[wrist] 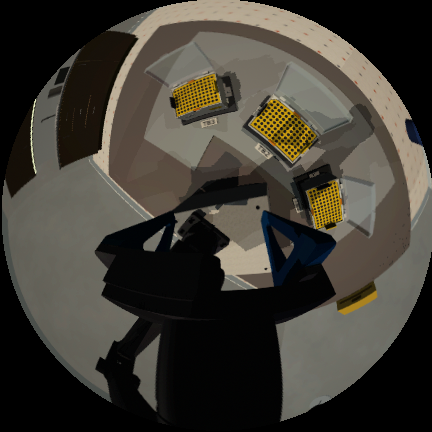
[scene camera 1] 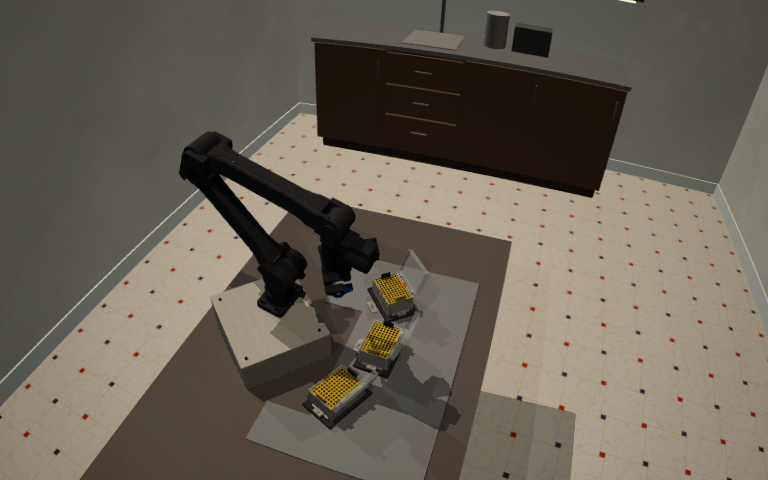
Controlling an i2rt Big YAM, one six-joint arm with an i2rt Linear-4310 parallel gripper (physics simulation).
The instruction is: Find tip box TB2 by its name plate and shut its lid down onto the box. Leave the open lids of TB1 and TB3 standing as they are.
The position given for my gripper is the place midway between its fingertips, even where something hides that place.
Note:
I see my gripper (scene camera 1: 335, 280), a tip box (scene camera 1: 328, 391), a box (wrist: 203, 91), a clear lid (scene camera 1: 413, 272), a clear lid (wrist: 358, 195), a clear lid (wrist: 313, 100) and a grey mat (scene camera 1: 398, 424).
The tip box also shows in the wrist view (wrist: 324, 199). My gripper is seen too in the wrist view (wrist: 217, 215). The grey mat also shows in the wrist view (wrist: 254, 67).

